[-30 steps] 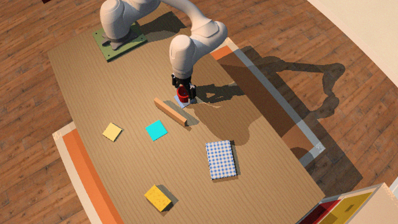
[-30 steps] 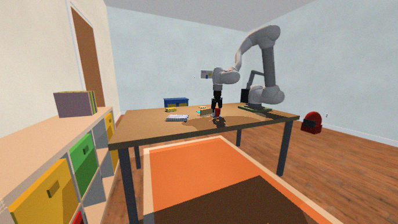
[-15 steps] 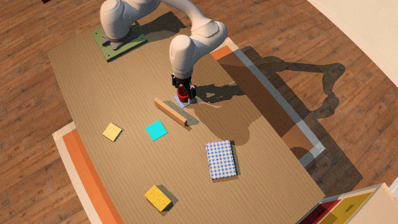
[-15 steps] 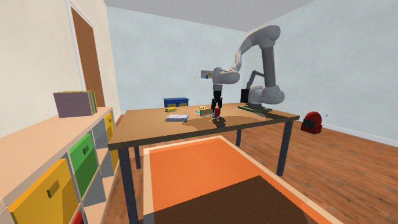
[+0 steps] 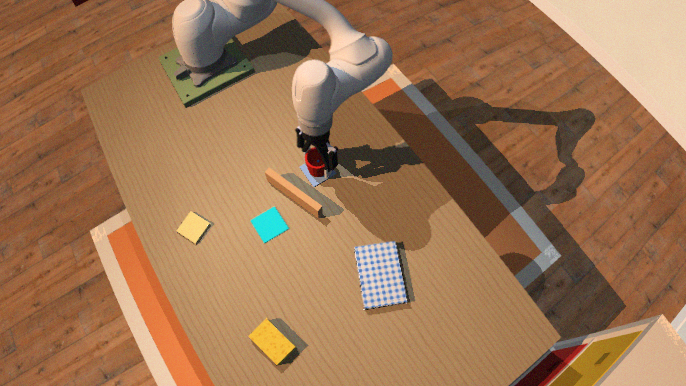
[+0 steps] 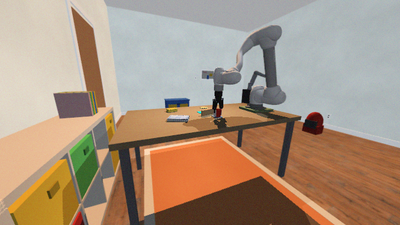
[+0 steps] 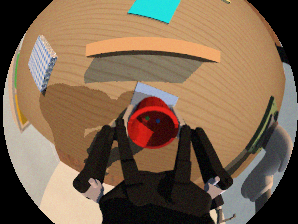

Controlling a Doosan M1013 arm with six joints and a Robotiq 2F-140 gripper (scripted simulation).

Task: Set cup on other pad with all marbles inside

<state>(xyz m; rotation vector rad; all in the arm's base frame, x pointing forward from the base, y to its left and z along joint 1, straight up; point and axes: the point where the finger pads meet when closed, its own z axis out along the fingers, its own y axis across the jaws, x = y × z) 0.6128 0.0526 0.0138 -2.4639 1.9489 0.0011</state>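
Right now the red cup is 2 cm below my hand. Also, from my hand: cyan pad: 6 cm ahead, 23 cm to the right, 5 cm below; then grey pad: 5 cm below; then wooden rail: 3 cm ahead, 11 cm to the right, 2 cm below.
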